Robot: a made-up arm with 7 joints. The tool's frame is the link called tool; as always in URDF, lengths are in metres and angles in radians. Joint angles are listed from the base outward. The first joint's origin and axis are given. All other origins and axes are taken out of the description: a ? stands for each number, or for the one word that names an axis. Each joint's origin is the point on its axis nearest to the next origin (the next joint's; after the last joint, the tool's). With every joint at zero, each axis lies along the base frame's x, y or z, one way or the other. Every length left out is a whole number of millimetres.
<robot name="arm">
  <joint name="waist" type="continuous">
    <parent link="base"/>
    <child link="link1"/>
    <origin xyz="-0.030 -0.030 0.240"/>
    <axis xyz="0 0 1"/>
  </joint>
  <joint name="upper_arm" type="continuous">
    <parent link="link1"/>
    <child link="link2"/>
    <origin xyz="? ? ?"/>
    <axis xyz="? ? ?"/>
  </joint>
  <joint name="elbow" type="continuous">
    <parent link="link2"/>
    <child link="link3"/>
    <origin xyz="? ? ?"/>
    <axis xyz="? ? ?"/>
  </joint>
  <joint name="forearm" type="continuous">
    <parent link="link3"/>
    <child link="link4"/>
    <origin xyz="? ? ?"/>
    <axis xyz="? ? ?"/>
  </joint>
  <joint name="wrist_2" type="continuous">
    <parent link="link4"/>
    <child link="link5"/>
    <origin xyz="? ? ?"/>
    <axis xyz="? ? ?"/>
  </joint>
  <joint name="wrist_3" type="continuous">
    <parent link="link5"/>
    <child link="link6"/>
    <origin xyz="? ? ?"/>
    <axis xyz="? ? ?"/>
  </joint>
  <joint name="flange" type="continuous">
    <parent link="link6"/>
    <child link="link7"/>
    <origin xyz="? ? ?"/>
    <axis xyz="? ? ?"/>
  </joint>
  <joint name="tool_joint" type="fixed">
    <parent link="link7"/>
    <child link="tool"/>
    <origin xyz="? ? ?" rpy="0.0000 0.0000 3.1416"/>
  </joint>
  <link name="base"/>
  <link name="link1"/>
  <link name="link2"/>
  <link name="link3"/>
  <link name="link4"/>
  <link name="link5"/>
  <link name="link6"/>
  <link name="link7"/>
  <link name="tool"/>
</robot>
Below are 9 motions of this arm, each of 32 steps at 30 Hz.
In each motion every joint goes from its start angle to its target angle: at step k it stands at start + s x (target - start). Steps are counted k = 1, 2, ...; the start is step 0. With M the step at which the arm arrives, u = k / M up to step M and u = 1 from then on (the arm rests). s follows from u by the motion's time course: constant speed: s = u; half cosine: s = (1 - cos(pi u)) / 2; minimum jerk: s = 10 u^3 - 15 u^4 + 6 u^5.
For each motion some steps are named. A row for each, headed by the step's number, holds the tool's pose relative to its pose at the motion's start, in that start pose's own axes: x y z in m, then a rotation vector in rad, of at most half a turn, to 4 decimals.
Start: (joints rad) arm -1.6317 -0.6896 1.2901 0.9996 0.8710 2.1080 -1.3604
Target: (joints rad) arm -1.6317 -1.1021 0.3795 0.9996 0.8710 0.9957 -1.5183
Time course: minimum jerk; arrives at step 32
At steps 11, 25, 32:
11: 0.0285 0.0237 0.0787 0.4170 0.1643 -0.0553
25: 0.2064 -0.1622 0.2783 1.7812 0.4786 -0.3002
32: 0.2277 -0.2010 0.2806 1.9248 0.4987 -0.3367

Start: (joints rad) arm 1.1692 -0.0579 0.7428 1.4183 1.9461 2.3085 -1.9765
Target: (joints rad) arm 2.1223 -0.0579 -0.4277 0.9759 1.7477 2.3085 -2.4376
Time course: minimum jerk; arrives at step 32
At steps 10, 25, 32:
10: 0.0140 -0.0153 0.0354 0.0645 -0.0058 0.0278
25: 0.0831 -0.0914 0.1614 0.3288 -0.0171 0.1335
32: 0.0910 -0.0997 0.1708 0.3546 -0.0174 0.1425

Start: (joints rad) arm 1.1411 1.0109 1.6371 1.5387 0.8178 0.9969 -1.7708
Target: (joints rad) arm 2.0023 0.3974 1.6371 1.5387 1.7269 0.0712 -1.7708
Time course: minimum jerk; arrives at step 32
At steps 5, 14, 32:
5: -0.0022 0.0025 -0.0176 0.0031 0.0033 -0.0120
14: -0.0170 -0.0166 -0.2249 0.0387 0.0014 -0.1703
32: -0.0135 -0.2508 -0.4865 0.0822 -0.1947 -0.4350

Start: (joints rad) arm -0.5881 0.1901 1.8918 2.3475 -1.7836 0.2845 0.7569
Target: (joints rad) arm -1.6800 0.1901 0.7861 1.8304 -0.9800 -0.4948 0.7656
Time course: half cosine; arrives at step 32
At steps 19, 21, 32:
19: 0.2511 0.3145 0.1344 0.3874 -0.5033 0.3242
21: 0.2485 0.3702 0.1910 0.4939 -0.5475 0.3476
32: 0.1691 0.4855 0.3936 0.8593 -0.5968 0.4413

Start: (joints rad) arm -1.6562 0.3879 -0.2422 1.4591 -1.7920 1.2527 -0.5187
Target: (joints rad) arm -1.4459 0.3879 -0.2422 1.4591 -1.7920 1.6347 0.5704
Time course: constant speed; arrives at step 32
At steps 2, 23, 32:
2: 0.0015 0.0049 0.0046 0.0002 -0.0146 -0.0697
23: 0.0266 0.0509 0.0590 0.0595 -0.1608 -0.8101
32: 0.0419 0.0659 0.0858 0.1166 -0.2139 -1.1303

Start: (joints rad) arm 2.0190 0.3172 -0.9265 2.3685 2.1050 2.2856 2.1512
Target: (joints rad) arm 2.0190 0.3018 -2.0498 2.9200 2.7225 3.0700 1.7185
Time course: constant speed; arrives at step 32
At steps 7, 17, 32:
7: 0.0205 0.0577 -0.0105 0.0033 0.2025 0.1928
17: 0.0225 0.1168 -0.0526 0.0834 0.5511 0.3673
32: -0.0251 0.1497 -0.1151 0.3913 1.0541 0.3474

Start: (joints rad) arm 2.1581 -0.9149 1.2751 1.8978 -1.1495 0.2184 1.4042
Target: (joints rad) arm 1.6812 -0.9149 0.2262 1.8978 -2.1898 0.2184 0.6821
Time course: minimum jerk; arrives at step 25
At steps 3, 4, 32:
3: 0.0015 0.0076 -0.0041 0.0192 0.0040 0.0319
4: 0.0034 0.0169 -0.0090 0.0426 0.0082 0.0709
32: -0.0609 0.4757 0.0731 1.1920 -0.7949 2.2629

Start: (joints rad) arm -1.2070 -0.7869 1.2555 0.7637 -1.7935 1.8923 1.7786
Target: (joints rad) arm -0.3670 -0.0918 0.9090 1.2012 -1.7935 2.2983 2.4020
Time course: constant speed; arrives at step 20
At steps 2, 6, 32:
2: -0.0100 0.0029 -0.0160 -0.0026 -0.0715 -0.1342
6: -0.0219 0.0009 -0.0453 -0.0012 -0.2184 -0.3742
32: -0.0432 -0.0881 -0.0612 0.0571 -0.6840 -0.9189

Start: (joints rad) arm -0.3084 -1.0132 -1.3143 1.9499 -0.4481 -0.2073 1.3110
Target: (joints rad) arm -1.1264 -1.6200 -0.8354 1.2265 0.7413 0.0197 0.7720
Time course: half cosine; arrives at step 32
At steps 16, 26, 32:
16: -0.1600 0.0052 0.1718 0.0326 0.0753 -0.4701
26: -0.1577 -0.0393 0.3279 -0.0815 -0.0577 -0.7423
32: -0.1446 -0.0518 0.3591 -0.1131 -0.1012 -0.7759

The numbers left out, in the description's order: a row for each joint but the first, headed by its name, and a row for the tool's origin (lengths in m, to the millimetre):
upper_arm: xyz 0.020 -0.050 0.000, axis 0 1 0
elbow: xyz -0.030 0.000 0.390, axis 0 0 1
forearm: xyz 0.020 -0.040 0.000, axis 0 -1 0
wrist_2: xyz 0.080 0.000 -0.370, axis 0 0 -1
wrist_3: xyz -0.010 0.000 0.000, axis 0 1 0
flange: xyz 0.090 0.000 -0.160, axis 0 0 -1
tool: xyz 0.020 0.000 0.000

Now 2 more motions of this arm.
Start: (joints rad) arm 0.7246 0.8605 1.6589 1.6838 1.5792 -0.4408 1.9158
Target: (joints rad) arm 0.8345 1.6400 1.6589 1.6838 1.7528 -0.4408 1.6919
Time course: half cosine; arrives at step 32
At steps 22, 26, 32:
22: -0.1085 -0.2651 -0.1008 -0.1212 0.3161 -0.4918
26: -0.1449 -0.3060 -0.1111 -0.1422 0.3731 -0.5786
32: -0.1692 -0.3295 -0.1159 -0.1549 0.4078 -0.6316

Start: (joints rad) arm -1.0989 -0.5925 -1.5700 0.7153 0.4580 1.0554 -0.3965
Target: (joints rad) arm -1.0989 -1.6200 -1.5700 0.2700 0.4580 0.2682 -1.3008
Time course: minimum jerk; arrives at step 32
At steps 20, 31, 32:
20: 0.0298 -0.0057 -0.1041 -0.4427 0.3885 0.6568
31: 0.0528 -0.0343 -0.1349 -0.5520 0.5944 0.8624
32: 0.0529 -0.0344 -0.1350 -0.5521 0.5946 0.8626

